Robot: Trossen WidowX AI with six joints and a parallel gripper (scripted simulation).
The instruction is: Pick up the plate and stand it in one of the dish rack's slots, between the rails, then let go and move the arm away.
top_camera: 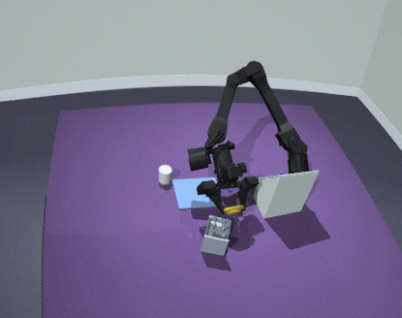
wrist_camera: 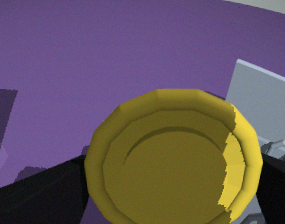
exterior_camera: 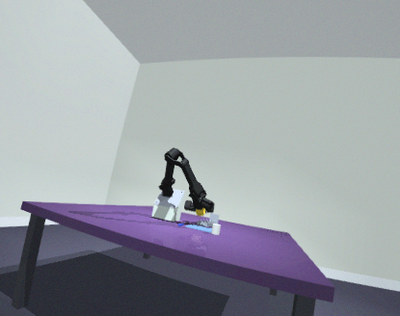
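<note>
Now: gripper tip 6 cm above the grey dish rack, 5 cm short of it and 3 cm to the right of it. From my gripper tip the other things lie so: light blue mat: 17 cm to the right, 8 cm below, 6 cm ahead; blue spoon: 21 cm to the right, 8 cm below, 5 cm behind; yellow plate: 1 cm to the right.
</note>
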